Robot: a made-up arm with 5 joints.
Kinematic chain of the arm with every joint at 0, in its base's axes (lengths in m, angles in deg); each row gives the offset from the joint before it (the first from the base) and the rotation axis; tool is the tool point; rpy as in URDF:
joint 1: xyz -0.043 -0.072 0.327 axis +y
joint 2: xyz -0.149 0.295 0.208 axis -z
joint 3: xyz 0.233 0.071 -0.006 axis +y
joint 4: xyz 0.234 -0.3 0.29 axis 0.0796 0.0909 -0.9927
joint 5: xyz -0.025 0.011 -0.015 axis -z
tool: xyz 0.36 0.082 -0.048 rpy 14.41 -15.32 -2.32
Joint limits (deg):
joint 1: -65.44..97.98
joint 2: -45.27..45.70
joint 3: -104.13..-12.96
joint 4: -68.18..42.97
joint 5: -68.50..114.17
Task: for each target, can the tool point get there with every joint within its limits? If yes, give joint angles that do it. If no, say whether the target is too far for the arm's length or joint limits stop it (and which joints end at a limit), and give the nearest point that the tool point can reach.
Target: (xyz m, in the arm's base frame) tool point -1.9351 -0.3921 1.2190
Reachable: no: too far | nearest point -0.8396 -0.1636 0.7026 | short by 1.232 m
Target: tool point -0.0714 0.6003 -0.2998
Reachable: no: joint limits stop it (at a limit: joint 1, joint 2, joint 3, joint 4) | nearest point 0.3974 0.5178 -0.3436 | short by 0.478 m
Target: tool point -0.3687 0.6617 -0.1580
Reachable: no: joint limits stop it (at a limit: joint 1, joint 3, joint 5) | nearest point -0.3883 0.3158 0.2216 | short by 0.514 m
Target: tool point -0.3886 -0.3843 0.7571
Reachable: yes | joints -32.27 9.17 -57.33 -5.26 99.44
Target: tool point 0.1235 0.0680 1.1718
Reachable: yes | joints -15.60 -23.79 -48.01 -9.93 44.15
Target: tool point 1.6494 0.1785 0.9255
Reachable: no: too far | nearest point 0.8121 0.1977 0.6294 | short by 0.888 m
